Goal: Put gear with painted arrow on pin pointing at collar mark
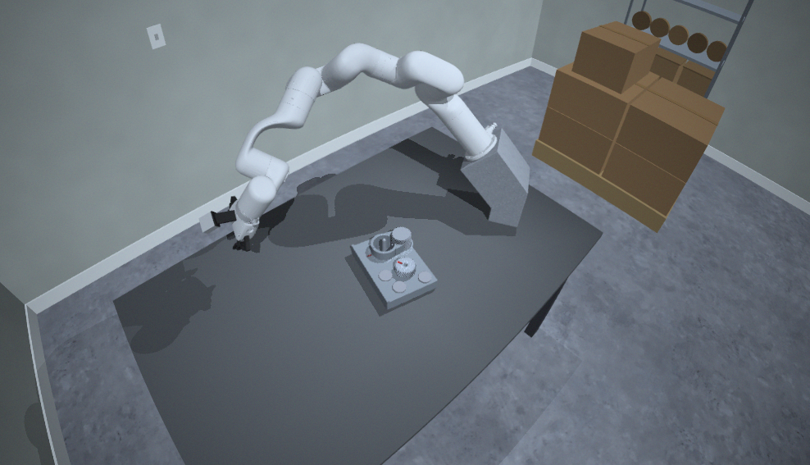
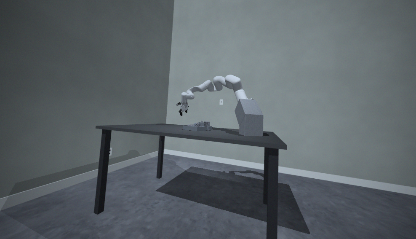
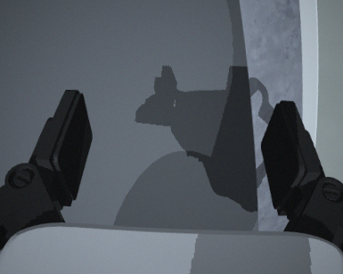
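The grey toothed gear is 35 cm behind my hand, 37 cm to the left of it and 11 cm below it.
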